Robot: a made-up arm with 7 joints.
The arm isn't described. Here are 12 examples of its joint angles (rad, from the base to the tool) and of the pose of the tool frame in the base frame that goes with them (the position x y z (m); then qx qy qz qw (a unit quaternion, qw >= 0)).
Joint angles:
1: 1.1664 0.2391 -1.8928 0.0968 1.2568 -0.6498 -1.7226
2: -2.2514 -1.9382 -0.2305 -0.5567 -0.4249 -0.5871 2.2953
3: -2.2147 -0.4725 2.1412 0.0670 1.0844 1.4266 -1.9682
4: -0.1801 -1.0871 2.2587 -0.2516 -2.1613 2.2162 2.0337
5: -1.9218 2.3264 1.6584 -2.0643 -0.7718 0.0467 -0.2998
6: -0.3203 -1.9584 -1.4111 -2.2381 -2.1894 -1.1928 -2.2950
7: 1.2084 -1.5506 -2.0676 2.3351 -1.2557 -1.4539 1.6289
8: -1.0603 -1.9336 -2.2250 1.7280 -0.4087 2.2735 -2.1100
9: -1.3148 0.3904 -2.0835 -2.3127 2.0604 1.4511 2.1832
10: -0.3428 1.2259 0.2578 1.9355 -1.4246 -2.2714 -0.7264
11: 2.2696 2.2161 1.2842 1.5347 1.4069 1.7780 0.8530
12: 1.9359 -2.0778 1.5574 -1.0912 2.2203 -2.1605 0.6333
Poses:
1: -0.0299 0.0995 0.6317 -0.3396 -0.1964 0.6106 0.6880
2: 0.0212 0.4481 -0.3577 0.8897 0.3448 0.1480 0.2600
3: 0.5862 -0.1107 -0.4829 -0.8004 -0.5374 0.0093 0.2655
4: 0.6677 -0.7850 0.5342 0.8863 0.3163 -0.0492 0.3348
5: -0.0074 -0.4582 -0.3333 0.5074 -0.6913 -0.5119 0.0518
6: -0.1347 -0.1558 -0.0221 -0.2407 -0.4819 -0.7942 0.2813
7: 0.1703 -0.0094 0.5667 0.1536 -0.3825 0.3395 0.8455
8: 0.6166 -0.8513 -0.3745 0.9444 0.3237 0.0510 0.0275
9: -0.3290 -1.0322 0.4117 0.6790 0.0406 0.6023 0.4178
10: 0.6605 -0.5722 0.4076 -0.1089 0.2096 -0.9181 0.3184
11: 0.7639 -0.2451 0.3198 0.7139 0.2645 -0.6045 0.2346
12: -0.1760 0.2401 0.3166 0.5306 -0.3478 0.7318 0.2492
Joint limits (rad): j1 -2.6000..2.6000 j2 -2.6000..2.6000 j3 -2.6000..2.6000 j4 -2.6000..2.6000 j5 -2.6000..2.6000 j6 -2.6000..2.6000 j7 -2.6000..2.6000
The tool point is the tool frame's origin. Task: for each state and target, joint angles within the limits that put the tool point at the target. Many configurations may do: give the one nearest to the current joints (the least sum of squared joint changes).
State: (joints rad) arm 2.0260 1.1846 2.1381 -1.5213 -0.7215 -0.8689 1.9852
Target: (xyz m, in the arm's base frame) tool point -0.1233 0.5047 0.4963
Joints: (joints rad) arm 1.6402 1.1763 2.0923 -1.5331 -0.7475 -0.9064 1.9977
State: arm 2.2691 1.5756 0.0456 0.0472 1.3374 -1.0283 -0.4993
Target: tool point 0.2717 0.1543 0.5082
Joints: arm 2.0375 1.6694 -0.1711 0.3800 1.2494 -0.3977 -0.3524
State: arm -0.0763 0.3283 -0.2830 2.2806 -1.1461 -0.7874 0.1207
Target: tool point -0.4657 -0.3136 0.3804
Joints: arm 0.0600 0.3630 -0.2818 2.5647 -1.0287 -0.2157 0.1132
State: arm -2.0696 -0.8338 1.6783 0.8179 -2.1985 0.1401 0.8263
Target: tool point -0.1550 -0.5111 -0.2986
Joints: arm -1.7168 -1.0192 1.5019 1.0446 -2.0122 0.1407 0.7710
